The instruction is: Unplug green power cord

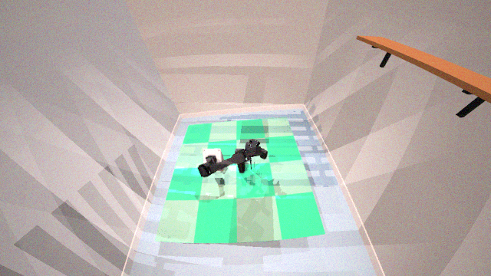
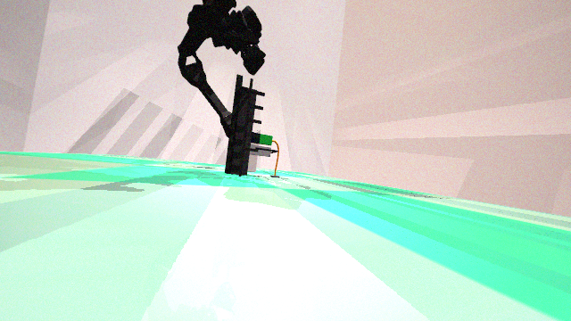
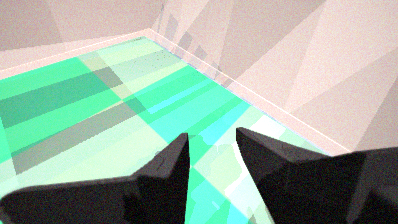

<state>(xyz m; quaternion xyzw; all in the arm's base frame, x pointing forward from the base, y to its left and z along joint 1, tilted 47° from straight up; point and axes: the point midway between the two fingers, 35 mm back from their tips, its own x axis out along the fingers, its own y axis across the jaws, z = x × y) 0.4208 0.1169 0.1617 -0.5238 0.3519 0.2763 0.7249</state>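
The green plug lies 18 cm behind my gripper tip, 6 cm to the left of it and 18 cm below it.
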